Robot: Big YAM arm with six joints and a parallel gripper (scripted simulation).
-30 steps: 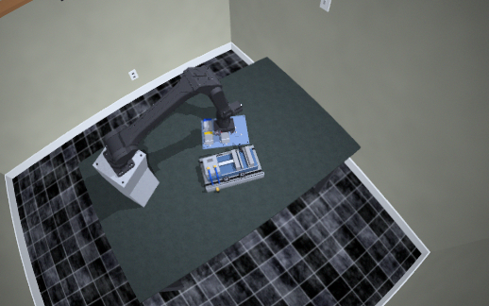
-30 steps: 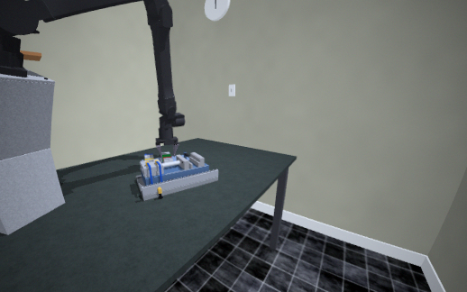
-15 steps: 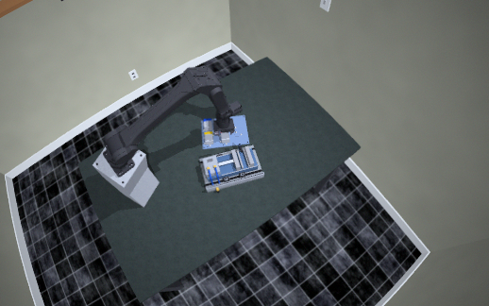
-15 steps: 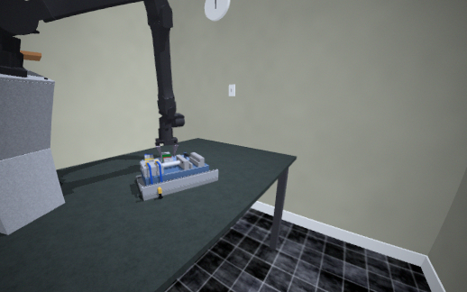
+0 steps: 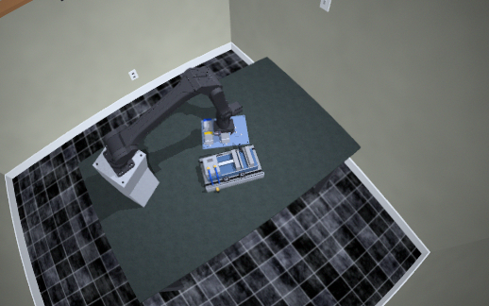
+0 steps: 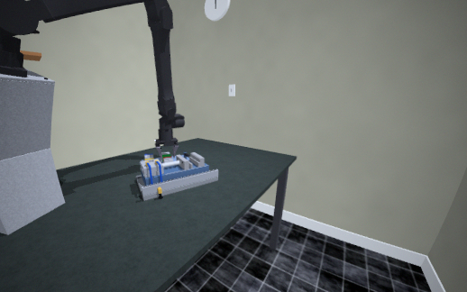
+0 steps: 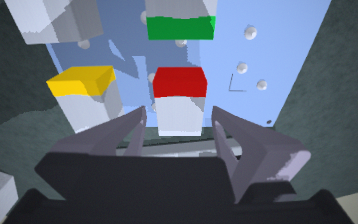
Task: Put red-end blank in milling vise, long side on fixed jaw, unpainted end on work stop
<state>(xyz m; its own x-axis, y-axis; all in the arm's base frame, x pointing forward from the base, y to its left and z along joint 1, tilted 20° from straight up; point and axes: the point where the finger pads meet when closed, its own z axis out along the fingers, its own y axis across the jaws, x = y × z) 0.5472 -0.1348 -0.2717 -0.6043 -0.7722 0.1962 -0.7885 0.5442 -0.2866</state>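
My hand is 5 cm above the blue plate, 4 cm to the right of it and 3 cm short of it. Also, from my hand: yellow-ended blank (7 cm behind, 5 cm to the left, 3 cm below); then green-ended blank (7 cm to the left, 6 cm ahead, 3 cm below); then blue-ended blank (13 cm to the left, 3 cm below, 2 cm behind).
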